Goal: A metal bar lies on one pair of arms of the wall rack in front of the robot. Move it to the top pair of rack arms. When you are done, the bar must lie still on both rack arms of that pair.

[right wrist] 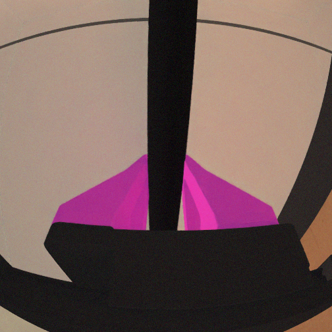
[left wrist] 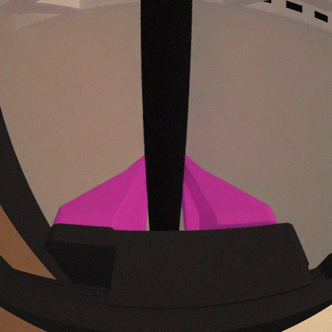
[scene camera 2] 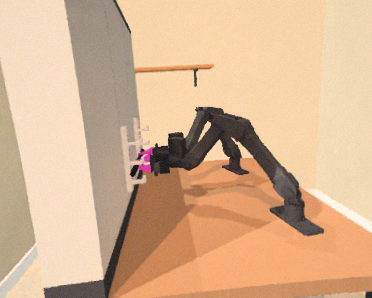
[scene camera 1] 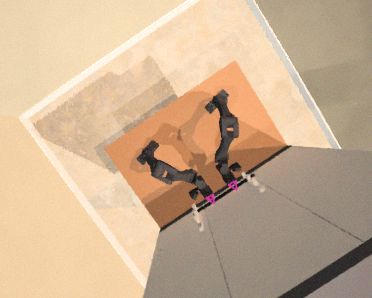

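The dark metal bar [scene camera 1: 222,193] [scene camera 2: 133,171] [left wrist: 166,75] [right wrist: 173,75] is held near the wall, between the two sides of the white wall rack [scene camera 1: 199,218] [scene camera 2: 126,150]. In scene camera 2 its near end shows between the lowest near rack arm and the one above; contact with the rack cannot be told. My left gripper [scene camera 1: 233,185] [scene camera 2: 142,160] [left wrist: 164,163] is shut on the bar. My right gripper [scene camera 1: 211,199] [right wrist: 165,163] is shut on the bar farther along, and is mostly hidden behind the left arm in scene camera 2. The top rack arms are above both grippers.
The grey wall panel [scene camera 1: 280,225] [scene camera 2: 102,125] stands behind the rack. The orange table [scene camera 1: 260,120] [scene camera 2: 225,265] extends from the wall under both arms. A wooden shelf [scene camera 2: 175,68] on a dark bracket is on the far wall, higher than the rack.
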